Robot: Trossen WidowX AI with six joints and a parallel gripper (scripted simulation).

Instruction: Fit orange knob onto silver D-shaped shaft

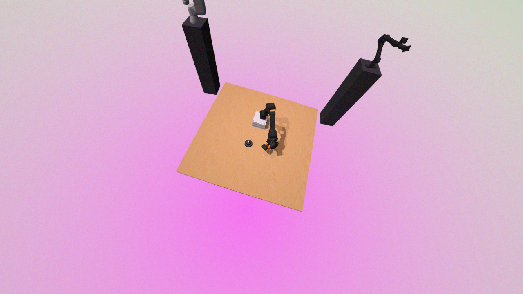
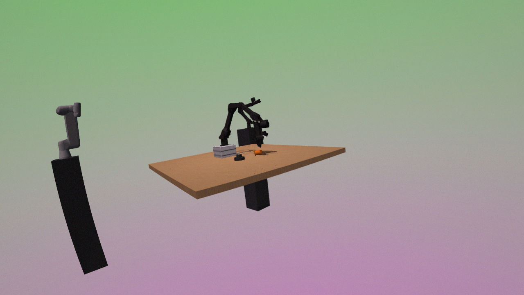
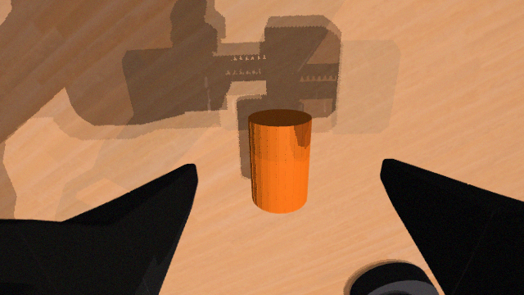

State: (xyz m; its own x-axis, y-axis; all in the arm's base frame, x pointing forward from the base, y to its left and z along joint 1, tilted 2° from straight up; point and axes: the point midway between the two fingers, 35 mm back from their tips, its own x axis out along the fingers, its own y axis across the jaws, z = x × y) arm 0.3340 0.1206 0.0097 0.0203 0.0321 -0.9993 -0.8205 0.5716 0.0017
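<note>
Right now my gripper tip is 5 cm above the orange knob. The rest, counted from my gripper tip: pedestal (1 cm behind, 22 cm to the right, 4 cm below).
</note>
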